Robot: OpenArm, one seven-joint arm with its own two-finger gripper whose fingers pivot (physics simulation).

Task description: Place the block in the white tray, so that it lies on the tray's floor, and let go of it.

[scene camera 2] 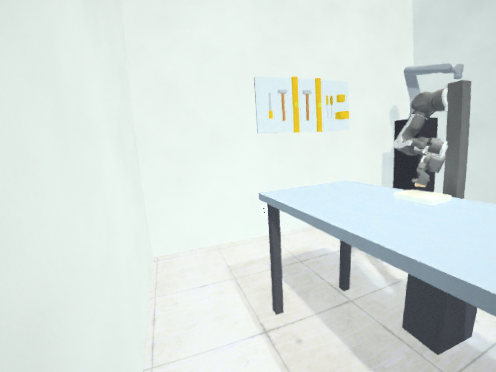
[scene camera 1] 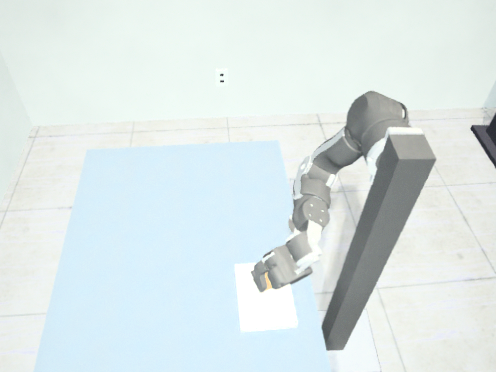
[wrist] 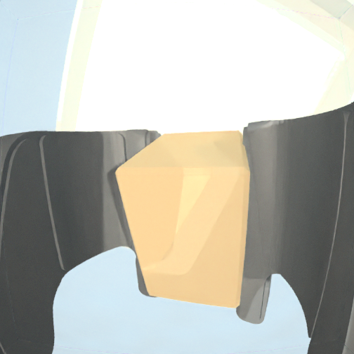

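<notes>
The orange block [scene camera 1: 268, 281] [scene camera 2: 420, 185] [wrist: 190, 220] is held between the two dark fingers of my gripper [scene camera 1: 267, 283] [scene camera 2: 420, 184] [wrist: 204, 215], which is shut on it. In the wrist view the block sits a little tilted, with a finger against each side. The white tray [scene camera 1: 267, 317] [scene camera 2: 425, 198] [wrist: 70, 95] lies on the table near its right edge in scene camera 1. In that view the block and fingers are over the tray's upper part. In scene camera 2 the block hangs a little above the tray. The fingers hide part of the block in scene camera 1.
The light blue table [scene camera 1: 165, 240] [scene camera 2: 350, 215] extends to the left of the tray in scene camera 1. The dark upright post [scene camera 1: 375, 240] [scene camera 2: 457, 140] that carries the arm stands to the right of the tray. A tool board [scene camera 2: 263, 107] hangs on the wall.
</notes>
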